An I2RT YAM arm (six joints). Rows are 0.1 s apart.
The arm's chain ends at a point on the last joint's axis. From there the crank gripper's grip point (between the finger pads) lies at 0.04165 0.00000 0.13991 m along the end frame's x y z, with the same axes.
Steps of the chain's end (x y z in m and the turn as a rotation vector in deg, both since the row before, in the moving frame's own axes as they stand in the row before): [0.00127 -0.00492 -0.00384 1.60 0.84 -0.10]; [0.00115 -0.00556 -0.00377 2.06 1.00 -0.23]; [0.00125 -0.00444 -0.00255 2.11 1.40 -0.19]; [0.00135 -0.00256 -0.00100 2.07 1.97 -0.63]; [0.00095 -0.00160 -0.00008 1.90 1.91 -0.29]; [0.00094 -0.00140 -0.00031 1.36 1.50 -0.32]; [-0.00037 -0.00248 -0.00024 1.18 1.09 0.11]
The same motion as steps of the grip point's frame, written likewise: [0.00331 -0.00889 -0.00452 1.60 0.84 -0.10]; [0.00357 -0.01075 -0.00461 2.06 1.00 -0.23]; [0.00465 -0.00972 -0.00371 2.11 1.40 -0.19]; [0.00610 -0.00807 -0.00261 2.07 1.97 -0.63]; [0.00558 -0.00644 -0.00163 1.90 1.91 -0.29]; [0.00458 -0.00495 -0.00149 1.36 1.50 -0.32]; [0.00229 -0.00527 -0.00109 1.18 1.09 0.11]
